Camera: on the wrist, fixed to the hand. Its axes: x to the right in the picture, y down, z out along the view.
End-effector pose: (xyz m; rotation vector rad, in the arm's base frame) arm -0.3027 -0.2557 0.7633 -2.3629 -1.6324 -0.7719
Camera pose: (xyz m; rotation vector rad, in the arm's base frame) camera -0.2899 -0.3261 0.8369 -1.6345 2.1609 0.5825
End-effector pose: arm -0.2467 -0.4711 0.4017 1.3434 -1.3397 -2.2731
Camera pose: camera -0.1821 -0.5438 0.4347 -1.2494 -1.0540 0.0586
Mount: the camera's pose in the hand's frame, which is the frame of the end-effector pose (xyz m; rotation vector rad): -0.0176 0.0500 -0.0879 0.0376 -0.4664 3.1030
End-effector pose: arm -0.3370 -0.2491 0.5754 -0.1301 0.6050 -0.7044
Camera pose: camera -0.3686 -0.1921 0.4961 0.6339 -0.1892 2.2645
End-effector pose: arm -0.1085 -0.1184 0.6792 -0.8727 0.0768 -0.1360
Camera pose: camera -0.1323 -0.1506 0.5847 0.1110 0.8463 2.8624
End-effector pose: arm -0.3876 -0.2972 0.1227 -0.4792 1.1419 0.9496
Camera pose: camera -0.4790 -0.3427 0.1124 -1.5095 -0.2963 -1.8960
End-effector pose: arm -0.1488 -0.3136 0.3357 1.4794 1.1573 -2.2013
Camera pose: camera -0.0526 -0.2864 0.3123 0.6063 -1.1335 0.0874
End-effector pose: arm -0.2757 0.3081 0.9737 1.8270 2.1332 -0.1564
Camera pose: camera -0.2400 0.3258 1.0683 2.1013 -1.8798 0.1643
